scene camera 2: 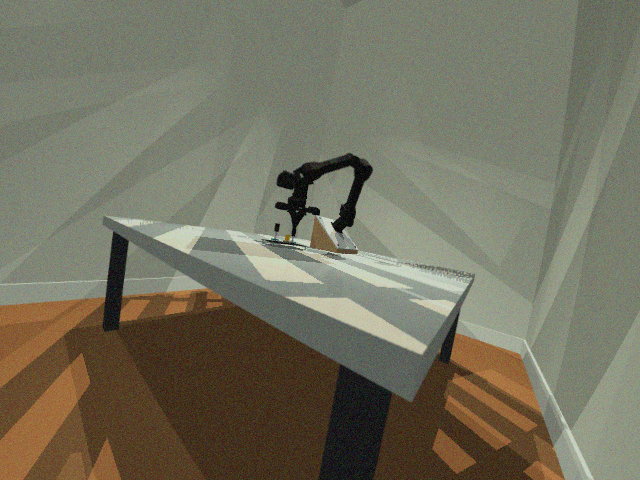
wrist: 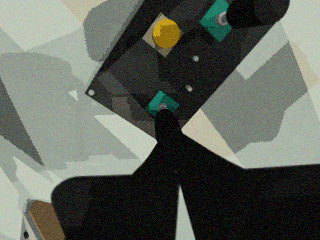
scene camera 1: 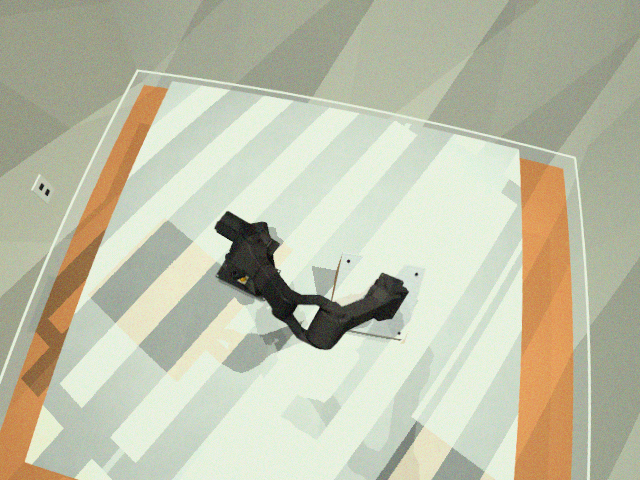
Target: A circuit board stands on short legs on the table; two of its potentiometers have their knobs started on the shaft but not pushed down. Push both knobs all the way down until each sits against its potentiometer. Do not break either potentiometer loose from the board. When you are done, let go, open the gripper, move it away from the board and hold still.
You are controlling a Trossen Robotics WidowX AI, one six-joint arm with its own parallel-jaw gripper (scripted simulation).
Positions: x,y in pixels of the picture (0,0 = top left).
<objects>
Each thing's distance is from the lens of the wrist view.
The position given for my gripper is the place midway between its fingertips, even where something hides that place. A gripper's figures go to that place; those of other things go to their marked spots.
my gripper (wrist: 170,136): 0.11 m
potentiometer (wrist: 160,101): 0.16 m
</objects>
